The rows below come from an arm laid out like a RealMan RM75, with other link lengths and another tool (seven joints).
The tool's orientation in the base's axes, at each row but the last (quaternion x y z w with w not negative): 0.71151, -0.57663, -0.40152, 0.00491; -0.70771, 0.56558, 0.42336, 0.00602; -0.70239, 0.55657, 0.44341, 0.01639; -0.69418, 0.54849, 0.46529, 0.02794; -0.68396, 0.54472, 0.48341, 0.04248; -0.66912, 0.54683, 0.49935, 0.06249; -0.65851, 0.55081, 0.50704, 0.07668
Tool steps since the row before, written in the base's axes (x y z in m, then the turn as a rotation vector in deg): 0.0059, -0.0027, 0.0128, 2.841, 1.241, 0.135; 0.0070, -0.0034, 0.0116, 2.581, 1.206, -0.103; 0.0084, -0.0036, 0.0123, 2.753, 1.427, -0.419; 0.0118, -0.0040, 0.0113, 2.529, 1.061, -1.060; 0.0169, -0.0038, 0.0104, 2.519, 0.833, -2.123; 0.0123, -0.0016, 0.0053, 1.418, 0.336, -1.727; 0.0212, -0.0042, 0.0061, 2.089, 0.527, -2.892
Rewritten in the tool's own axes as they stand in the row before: -0.0049, 0.0021, -0.0133, -1.064, -2.672, -1.165; -0.0043, 0.0010, -0.0132, -0.892, -2.562, -0.875; -0.0052, 0.0005, -0.0144, -0.861, -2.932, -0.673; -0.0051, -0.0024, -0.0158, -0.151, -2.912, -0.374; -0.0057, -0.0069, -0.0181, 0.762, -3.311, 0.061; -0.0040, -0.0067, -0.0110, 0.910, -2.057, 0.213; -0.0044, -0.0126, -0.0180, 1.582, -3.202, 0.500
